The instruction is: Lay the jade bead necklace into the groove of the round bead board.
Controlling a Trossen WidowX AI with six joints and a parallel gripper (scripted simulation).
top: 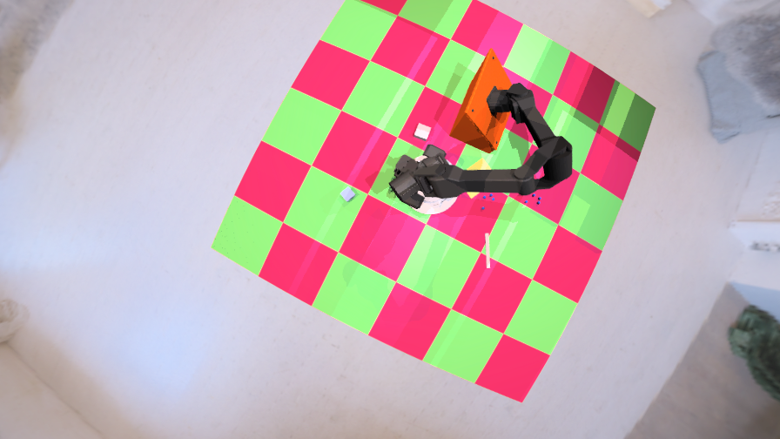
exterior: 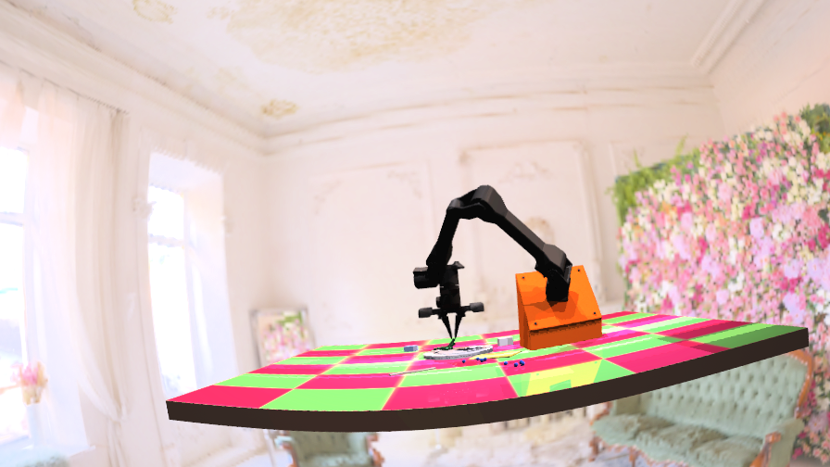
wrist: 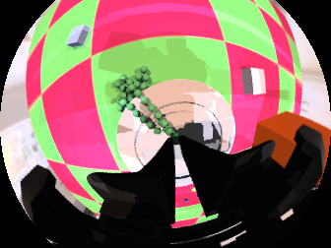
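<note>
Right now the round bead board is 10 mm behind my gripper tip, 40 mm to the left of it and 40 mm below it. Round my gripper tip: pale blue cube (160 mm ahead, 180 mm to the right, 40 mm below); white cube (150 mm behind, 80 mm to the right, 30 mm below); yellow patch (120 mm behind, 160 mm to the left, 40 mm below).
</note>
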